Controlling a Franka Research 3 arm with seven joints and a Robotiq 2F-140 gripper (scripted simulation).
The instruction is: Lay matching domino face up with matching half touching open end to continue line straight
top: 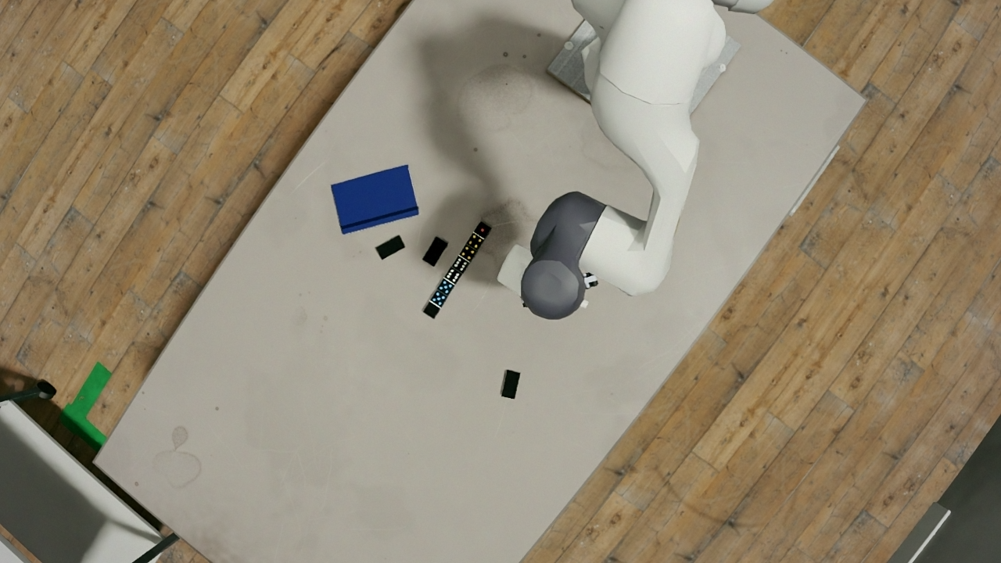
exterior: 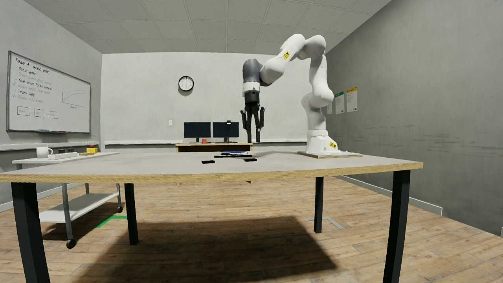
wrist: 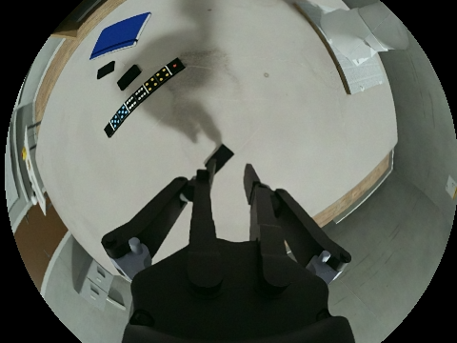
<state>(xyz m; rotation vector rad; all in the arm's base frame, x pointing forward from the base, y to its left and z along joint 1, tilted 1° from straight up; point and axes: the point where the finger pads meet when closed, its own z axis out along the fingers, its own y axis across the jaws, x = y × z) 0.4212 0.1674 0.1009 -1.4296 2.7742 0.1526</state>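
Right now the domino is 20 mm ahead of my hand, 10 mm to the left of it and 120 mm below it. From my hand the other things lie so: blue book (90 mm ahead, 410 mm to the right, 110 mm below).
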